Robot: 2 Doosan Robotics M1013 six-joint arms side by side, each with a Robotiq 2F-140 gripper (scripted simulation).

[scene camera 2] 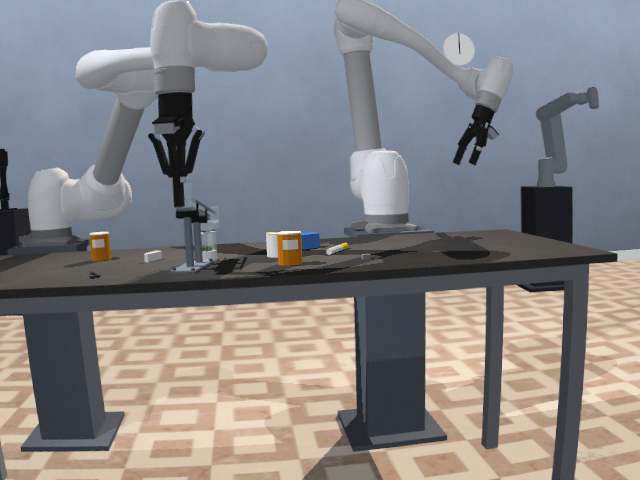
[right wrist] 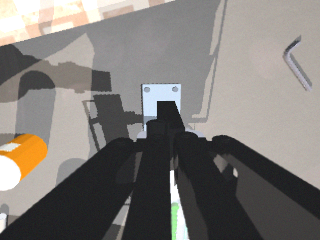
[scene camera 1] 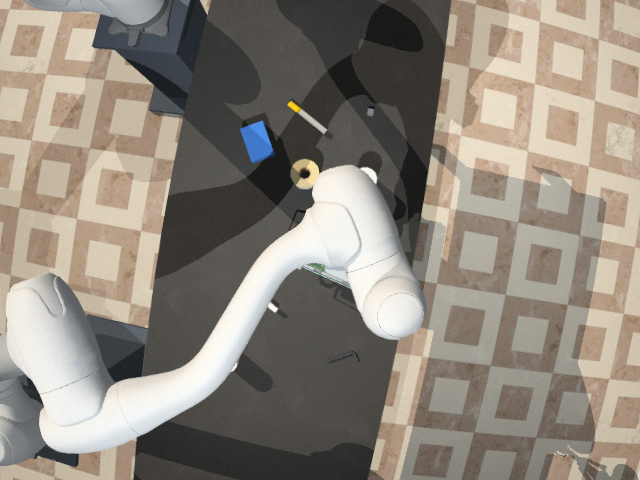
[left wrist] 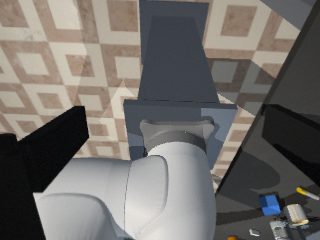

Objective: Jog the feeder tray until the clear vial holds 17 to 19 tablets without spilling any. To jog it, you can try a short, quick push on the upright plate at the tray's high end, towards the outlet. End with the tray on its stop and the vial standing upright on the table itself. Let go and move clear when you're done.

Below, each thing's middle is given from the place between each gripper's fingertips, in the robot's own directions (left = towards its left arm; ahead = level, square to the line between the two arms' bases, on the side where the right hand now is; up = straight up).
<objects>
My right hand is 36 cm past the blue box (scene camera 1: pixel 255 136), 26 cm to the right of it and 16 cm above it.
My left hand (scene camera 2: pixel 463 163) is 610 mm to the left of the blue box, 500 mm short of it and 210 mm above it.
</objects>
